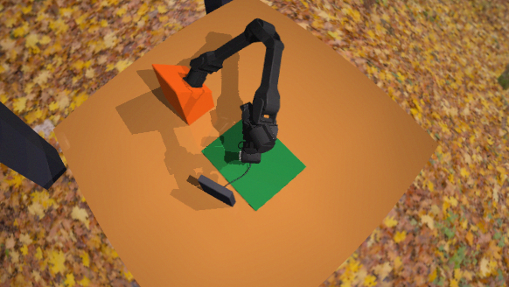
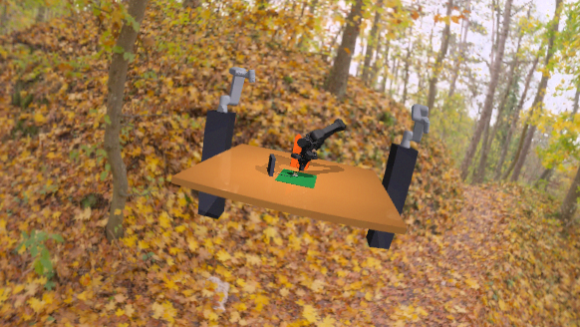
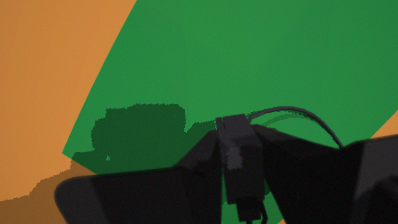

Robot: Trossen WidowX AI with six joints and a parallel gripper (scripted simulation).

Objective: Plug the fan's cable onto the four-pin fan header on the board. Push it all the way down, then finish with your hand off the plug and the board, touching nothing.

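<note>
Now: gripper tip 2 cm past the white four-pin fan header, 4 cm to the left of it and 6 cm above it. Round my gripper tip: green board: 1 cm ahead, 2 cm to the right, 8 cm below; then dark plug: 1 cm behind, 1 cm to the right, 1 cm above; then dark flat fan: 2 cm ahead, 19 cm to the right, 1 cm below.
</note>
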